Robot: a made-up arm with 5 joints.
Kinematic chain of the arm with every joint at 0, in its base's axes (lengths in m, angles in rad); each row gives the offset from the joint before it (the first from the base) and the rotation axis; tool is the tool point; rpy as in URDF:
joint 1: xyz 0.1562 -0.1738 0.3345 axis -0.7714 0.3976 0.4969
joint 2: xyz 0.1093 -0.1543 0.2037 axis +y
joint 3: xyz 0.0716 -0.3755 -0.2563 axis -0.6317 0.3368 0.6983
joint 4: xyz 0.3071 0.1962 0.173 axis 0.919 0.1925 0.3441
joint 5: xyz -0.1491 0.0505 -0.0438 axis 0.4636 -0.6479 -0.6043
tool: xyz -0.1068 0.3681 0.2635 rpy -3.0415 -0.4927 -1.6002
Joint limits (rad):
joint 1: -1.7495..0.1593
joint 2: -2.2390..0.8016
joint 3: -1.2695..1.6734
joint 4: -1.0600..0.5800
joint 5: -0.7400..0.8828
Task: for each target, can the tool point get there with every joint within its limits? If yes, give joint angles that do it. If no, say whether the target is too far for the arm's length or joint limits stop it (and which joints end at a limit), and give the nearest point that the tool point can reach.
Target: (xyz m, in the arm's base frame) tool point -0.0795 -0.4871 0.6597
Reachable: yes | joints -1.0371 -1.0516 -0.4341 -0.1289 -0.4903
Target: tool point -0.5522 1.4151 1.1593
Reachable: no: too far | nearest point -0.1559 0.3377 0.2757 | short by 1.449 m
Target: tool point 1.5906 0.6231 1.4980
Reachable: no: too far | nearest point 0.8810 -0.0610 0.8427 | short by 1.184 m
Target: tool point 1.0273 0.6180 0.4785
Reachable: no: joint limits stop it (at a limit: joint 1) | nearest point 0.7812 0.0337 0.5342 | short by 0.636 m
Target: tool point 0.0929 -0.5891 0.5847
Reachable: yes | joints -1.3086 -0.1694 -0.2391 -0.1079 -0.2052
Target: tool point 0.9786 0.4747 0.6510
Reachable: no: joint limits stop it (at a limit: joint 1) | nearest point 0.7852 0.0364 0.6440 | short by 0.479 m
